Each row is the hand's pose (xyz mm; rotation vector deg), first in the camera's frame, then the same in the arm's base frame.
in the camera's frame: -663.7 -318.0 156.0 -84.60 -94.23 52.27
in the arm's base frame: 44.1 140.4 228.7 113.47 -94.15 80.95
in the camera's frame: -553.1 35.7 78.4 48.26 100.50 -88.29
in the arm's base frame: -148.3 -86.3 463.1 -107.29 99.21 29.98
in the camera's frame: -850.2 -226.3 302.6 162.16 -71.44 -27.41
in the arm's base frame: 259.6 81.1 350.2 77.36 128.84 -74.01
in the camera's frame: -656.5 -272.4 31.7 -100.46 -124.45 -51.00
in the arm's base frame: -29.7 39.7 184.1 58.67 -72.17 15.22
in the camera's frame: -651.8 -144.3 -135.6 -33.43 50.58 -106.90
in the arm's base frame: -136.2 -141.8 172.0 -71.70 23.38 57.84
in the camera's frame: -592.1 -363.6 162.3 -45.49 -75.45 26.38
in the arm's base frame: -6.6 207.2 214.6 106.21 -31.68 105.77
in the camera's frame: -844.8 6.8 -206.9 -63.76 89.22 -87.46
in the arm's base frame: -30.4 -372.8 196.0 -108.21 -4.34 67.56
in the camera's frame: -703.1 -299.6 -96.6 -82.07 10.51 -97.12
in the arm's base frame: -47.0 -40.6 71.7 -41.98 -24.83 62.28
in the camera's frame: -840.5 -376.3 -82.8 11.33 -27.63 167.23
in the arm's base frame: 90.7 -45.8 -5.5 -66.27 15.84 -24.09
